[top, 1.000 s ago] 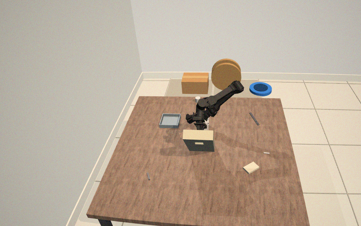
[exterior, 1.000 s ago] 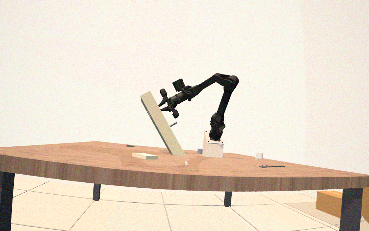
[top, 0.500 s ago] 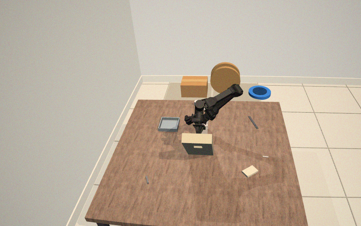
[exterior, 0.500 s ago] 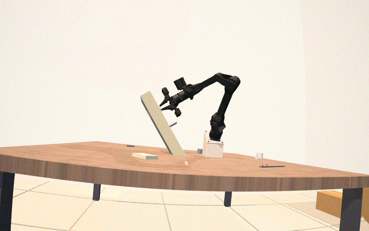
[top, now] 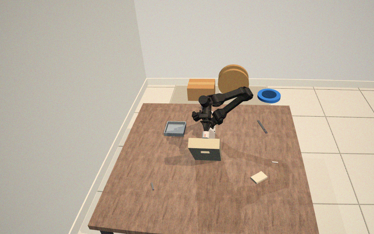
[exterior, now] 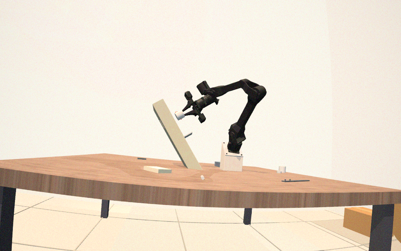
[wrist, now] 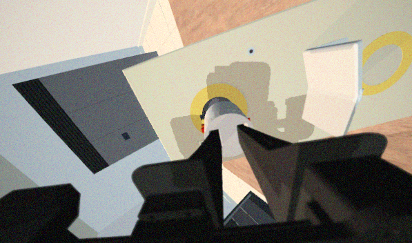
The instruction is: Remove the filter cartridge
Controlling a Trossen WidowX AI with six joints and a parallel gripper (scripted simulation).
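Right now the beige service panel is 110 mm below my gripper tip and 20 mm ahead of it. Round my gripper tip: filter cartridge: 10 mm below, 10 mm ahead; then beige block: 350 mm to the left, 270 mm below, 80 mm ahead; then small white peg: 450 mm to the left, 270 mm below, 70 mm behind.
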